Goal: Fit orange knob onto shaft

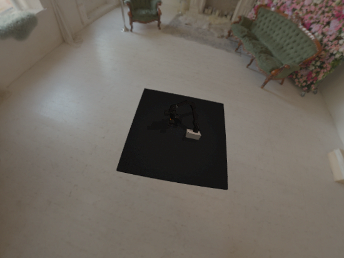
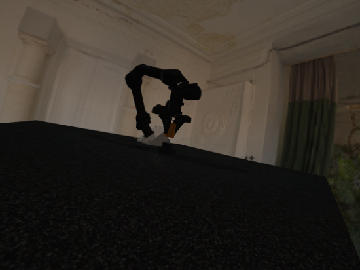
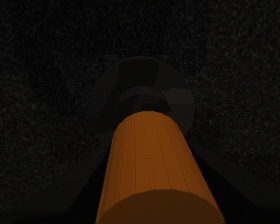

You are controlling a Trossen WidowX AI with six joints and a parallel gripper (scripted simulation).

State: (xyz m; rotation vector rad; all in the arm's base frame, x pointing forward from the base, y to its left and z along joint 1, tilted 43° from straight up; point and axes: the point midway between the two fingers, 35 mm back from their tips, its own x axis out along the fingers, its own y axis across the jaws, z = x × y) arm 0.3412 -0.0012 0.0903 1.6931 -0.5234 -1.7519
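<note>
Now: gripper tip 3 cm below the orange knob. The rest, counted from my gripper tip: dark round pedestal: 5 cm below.
</note>
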